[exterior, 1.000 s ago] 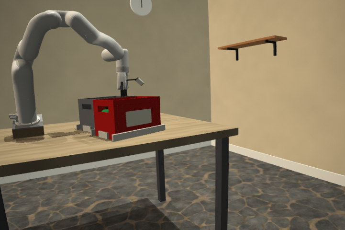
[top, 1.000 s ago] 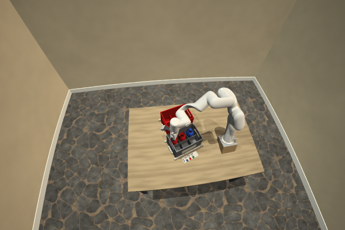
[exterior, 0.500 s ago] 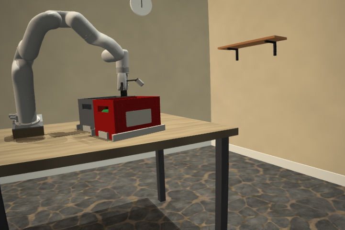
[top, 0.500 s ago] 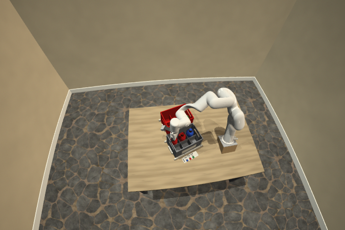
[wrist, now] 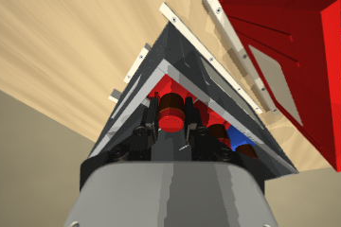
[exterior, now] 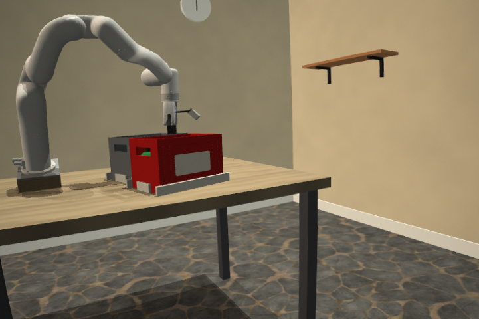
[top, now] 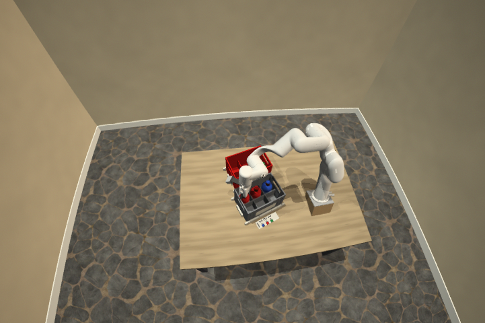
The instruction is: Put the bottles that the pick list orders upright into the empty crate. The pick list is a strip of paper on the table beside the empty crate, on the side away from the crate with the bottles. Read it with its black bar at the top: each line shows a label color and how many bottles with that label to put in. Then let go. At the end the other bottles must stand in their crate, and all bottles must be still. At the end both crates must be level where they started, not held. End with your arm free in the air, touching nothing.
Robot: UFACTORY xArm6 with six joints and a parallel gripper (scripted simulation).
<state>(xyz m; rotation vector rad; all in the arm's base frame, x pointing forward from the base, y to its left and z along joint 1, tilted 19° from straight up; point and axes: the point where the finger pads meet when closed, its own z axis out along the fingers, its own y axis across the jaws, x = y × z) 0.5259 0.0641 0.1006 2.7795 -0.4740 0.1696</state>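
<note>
The green-label bottle is 23 cm to the right of my hand, 12 cm behind it and 7 cm below it. Round my hand: white-label bottle (19 cm to the right, 7 cm below, 5 cm behind); then grey crate (10 cm behind, 7 cm below, 1 cm to the right); then blue bottle (16 cm behind, 9 cm to the right, 7 cm below).
</note>
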